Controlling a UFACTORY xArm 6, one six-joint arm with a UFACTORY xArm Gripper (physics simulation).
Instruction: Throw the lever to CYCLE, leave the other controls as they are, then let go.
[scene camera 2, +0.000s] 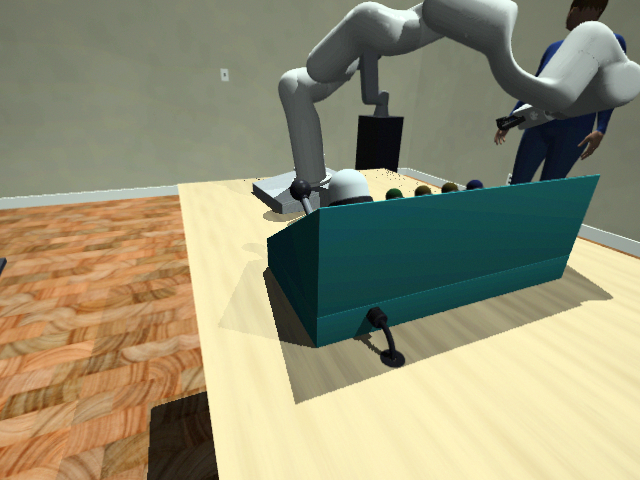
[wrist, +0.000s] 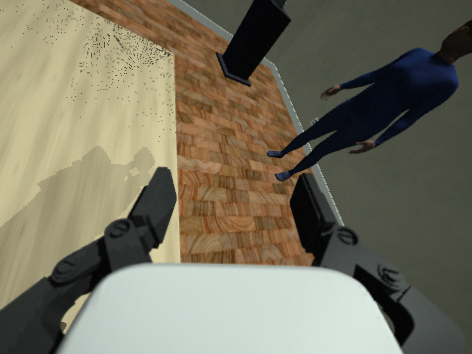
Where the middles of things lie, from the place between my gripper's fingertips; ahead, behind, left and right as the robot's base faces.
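Scene:
Teal control box (scene camera 2: 358, 266): from my hand, 150 mm ahead, 460 mm to the right, 160 mm below.

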